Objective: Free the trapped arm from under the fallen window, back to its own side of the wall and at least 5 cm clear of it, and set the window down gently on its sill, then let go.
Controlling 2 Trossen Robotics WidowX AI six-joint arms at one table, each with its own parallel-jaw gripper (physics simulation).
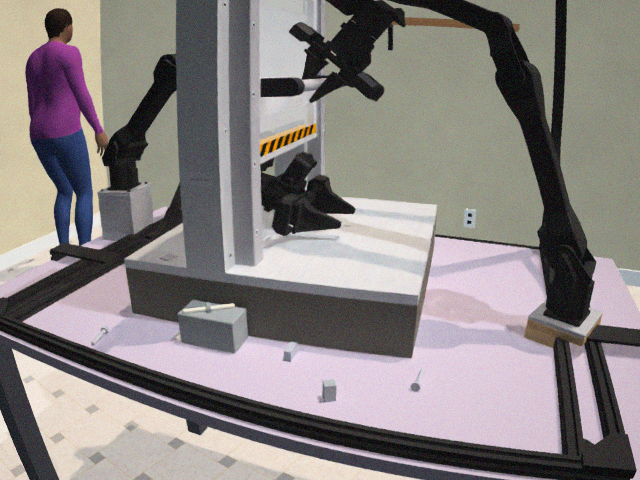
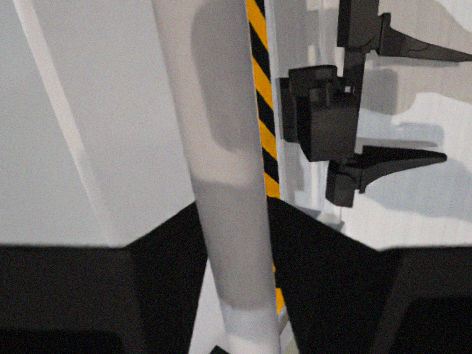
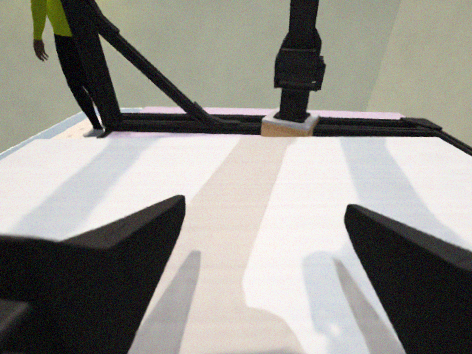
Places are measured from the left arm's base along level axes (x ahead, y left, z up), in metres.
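Pixels of known places: left gripper, fingertip midpoint: (image 1: 305, 97); right gripper, fingertip midpoint: (image 1: 348, 217) (image 2: 459, 111) (image 3: 264, 207); left arm's base, origin of the base link: (image 1: 567, 313) (image 3: 291, 116); right arm's base, origin of the base link: (image 1: 124, 187).
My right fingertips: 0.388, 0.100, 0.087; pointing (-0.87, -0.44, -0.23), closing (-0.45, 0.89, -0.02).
Ahead of a thing's pixels: the offset from my right fingertips to its top centre, as dx, dy, dz. "spot": to the spot under its first point.
The window {spot: +0.093, +0.051, +0.130} (image 1: 289, 140) (image 2: 265, 115), with a yellow-black striped lower edge, is raised in the grey wall frame (image 1: 201, 155). My left gripper (image 1: 312, 85) (image 2: 238, 207) is shut on the window's round handle bar (image 1: 281, 86) (image 2: 225, 150). My right gripper (image 1: 346, 218) (image 2: 457, 108) (image 3: 264, 207) is open and empty, under the raised window. Its fingers stick out on the right side of the wall, low above the white-topped platform (image 1: 361, 268) (image 3: 310, 175). The post hides part of the right forearm, and the gap between arm and striped edge is hard to judge.
A grey block (image 1: 211, 330) with a pale rod on top stands in front of the platform. Two small grey blocks {-0.222, +0.262, -0.102} (image 1: 329, 390) {-0.115, +0.231, -0.110} (image 1: 290, 351) and two bolts {-0.281, +0.157, -0.113} (image 1: 416, 382) {+0.107, +0.436, -0.113} (image 1: 99, 335) lie on the pink table. Black rails (image 1: 310, 413) border it. A person (image 1: 62, 93) stands behind at left.
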